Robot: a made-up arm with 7 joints.
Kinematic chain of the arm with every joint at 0, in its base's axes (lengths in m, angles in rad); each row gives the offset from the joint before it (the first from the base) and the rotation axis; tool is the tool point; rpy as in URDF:
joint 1: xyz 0.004 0.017 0.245 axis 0 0.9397 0.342
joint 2: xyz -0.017 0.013 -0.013 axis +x
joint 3: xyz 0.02 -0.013 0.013 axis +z
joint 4: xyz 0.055 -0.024 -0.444 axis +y
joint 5: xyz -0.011 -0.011 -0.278 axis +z
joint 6: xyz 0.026 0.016 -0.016 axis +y
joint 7: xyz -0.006 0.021 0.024 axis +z
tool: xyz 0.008 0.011 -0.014 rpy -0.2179 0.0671 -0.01
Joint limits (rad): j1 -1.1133..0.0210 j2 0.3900..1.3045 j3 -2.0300..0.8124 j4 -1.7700..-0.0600 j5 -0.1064..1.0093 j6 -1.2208..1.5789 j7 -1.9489..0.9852
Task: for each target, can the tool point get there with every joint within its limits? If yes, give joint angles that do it. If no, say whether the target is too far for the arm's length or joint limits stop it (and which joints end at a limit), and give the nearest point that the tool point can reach.
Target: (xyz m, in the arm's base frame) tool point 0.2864 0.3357 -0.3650
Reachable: yes | joints -0.2623 0.6487 -0.9770 -0.3153 0.5597 0.9623 -1.4694
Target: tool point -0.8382 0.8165 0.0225
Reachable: no: too far | nearest point -0.1233 0.6108 -0.1540 | short by 0.765 m
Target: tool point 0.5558 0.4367 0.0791
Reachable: yes | joints -0.7399 0.7464 0.3948 -0.5748 0.0662 -0.1688 -0.5739
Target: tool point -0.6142 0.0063 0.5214
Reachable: no: joint limits stop it (at a limit: joint 1, joint 2, joint 3, joint 4, joint 5, joint 6) | nearest point 0.1223 0.3507 0.5736 | short by 0.815 m
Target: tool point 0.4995 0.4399 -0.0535
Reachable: yes | joints -0.9133 1.1218 -1.8085 -0.6832 0.4946 -0.3828 -0.3305
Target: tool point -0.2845 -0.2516 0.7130
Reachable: no: joint limits stop it (at a limit: joint 1, joint 2, joint 3, joint 4, joint 5) | nearest point 0.1288 0.3448 0.5816 | short by 0.737 m
